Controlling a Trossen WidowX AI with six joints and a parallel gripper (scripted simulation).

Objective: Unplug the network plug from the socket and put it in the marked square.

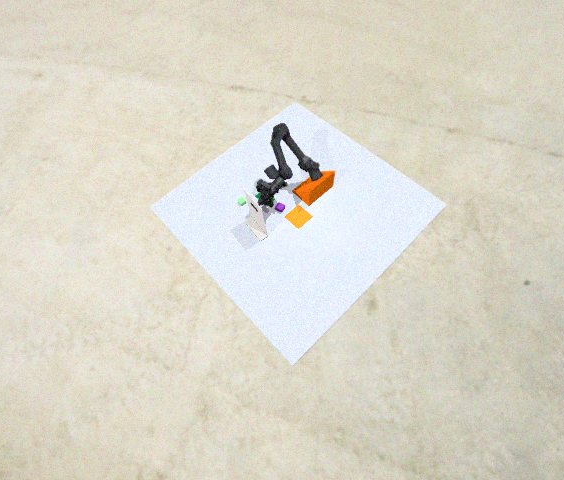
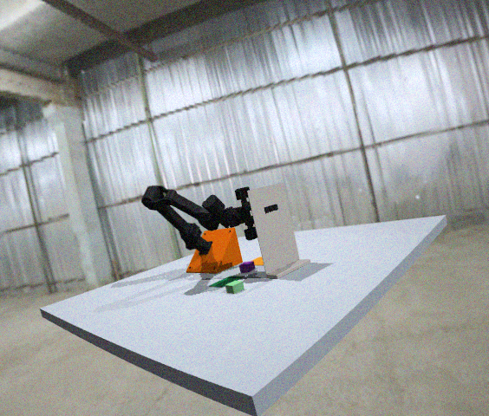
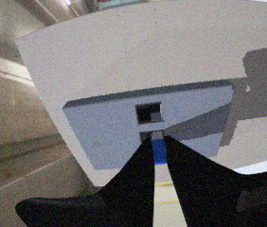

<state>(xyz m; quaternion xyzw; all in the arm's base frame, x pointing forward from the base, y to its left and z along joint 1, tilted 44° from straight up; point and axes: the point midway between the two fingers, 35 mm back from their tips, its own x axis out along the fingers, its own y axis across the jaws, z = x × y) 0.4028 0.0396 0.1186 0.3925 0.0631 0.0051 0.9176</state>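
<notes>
The orange square is 19 cm behind my gripper tip, 12 cm to the left of it and 21 cm below it. Also, from my gripper tip: socket panel 2 cm ahead, 8 cm below; then flat green square 15 cm behind, 13 cm to the right, 21 cm below; then blue network plug 1 cm ahead.
</notes>
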